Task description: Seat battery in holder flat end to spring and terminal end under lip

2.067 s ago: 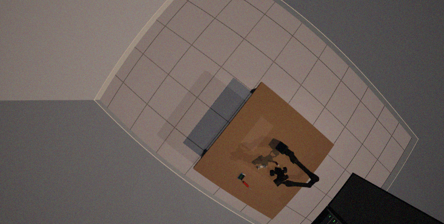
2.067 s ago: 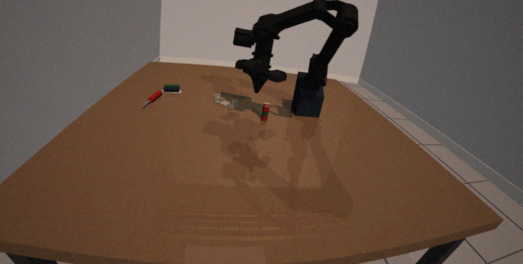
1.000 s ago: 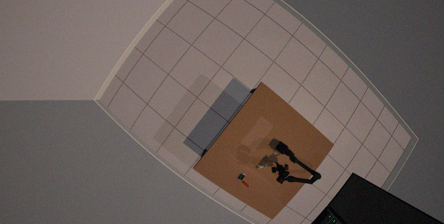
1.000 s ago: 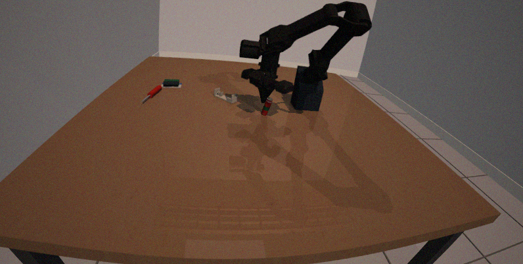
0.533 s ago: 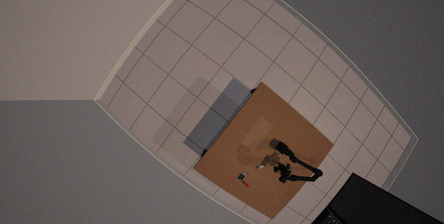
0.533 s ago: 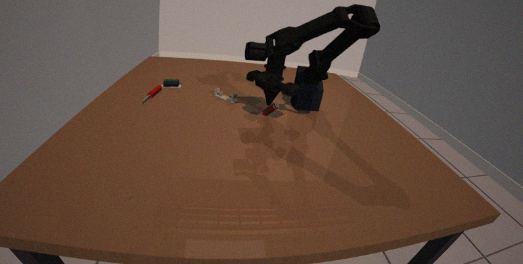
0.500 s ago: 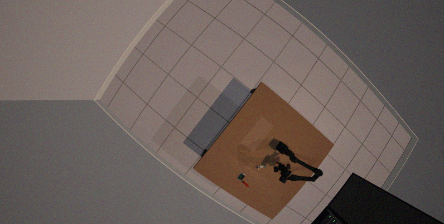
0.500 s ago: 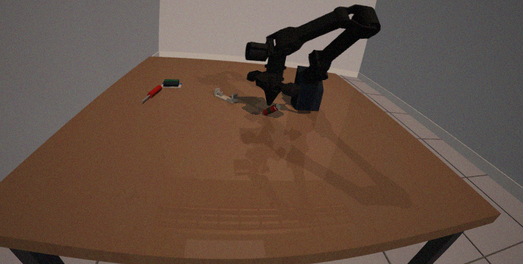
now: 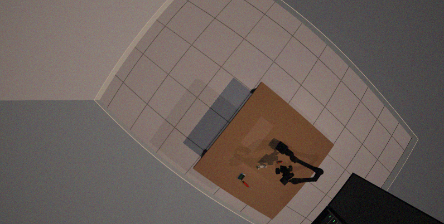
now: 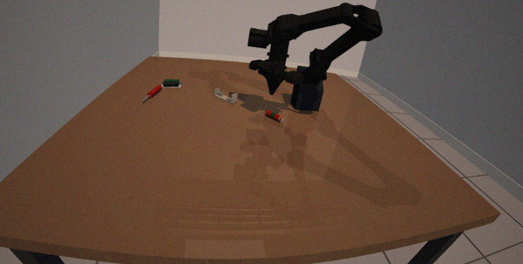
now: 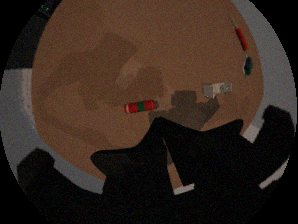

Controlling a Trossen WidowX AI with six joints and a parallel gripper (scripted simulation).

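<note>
Now: gripper tip 7 cm above the battery, 2 cm to the right of it and 2 cm past it. The rest, counted from my gripper tip: red-handled screwdriver 46 cm ahead, 8 cm to the right, 7 cm below; white card 41 cm ahead, 22 cm to the right, 7 cm below.
</note>
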